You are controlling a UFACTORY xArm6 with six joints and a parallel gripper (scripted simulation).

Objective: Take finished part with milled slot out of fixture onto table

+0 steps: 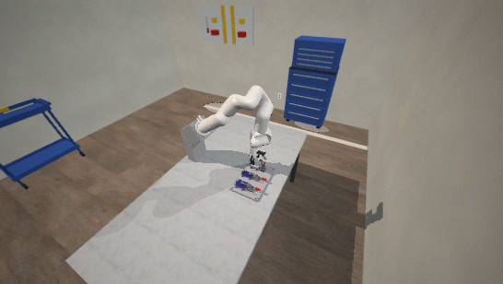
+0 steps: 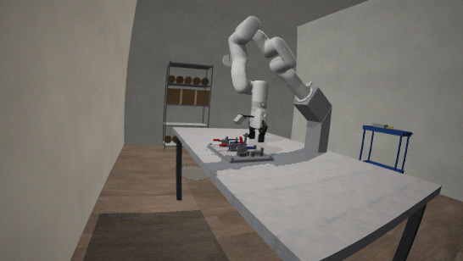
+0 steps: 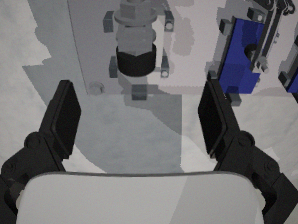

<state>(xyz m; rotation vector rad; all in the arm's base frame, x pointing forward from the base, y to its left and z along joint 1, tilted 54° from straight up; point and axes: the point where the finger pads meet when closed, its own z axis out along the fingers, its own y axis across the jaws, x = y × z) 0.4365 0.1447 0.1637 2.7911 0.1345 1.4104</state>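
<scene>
Right now the finished grey part is 10 mm behind my hand and 70 mm below it. Round my hand: grey fixture plate (60 mm ahead, 100 mm to the right, 90 mm below).
</scene>
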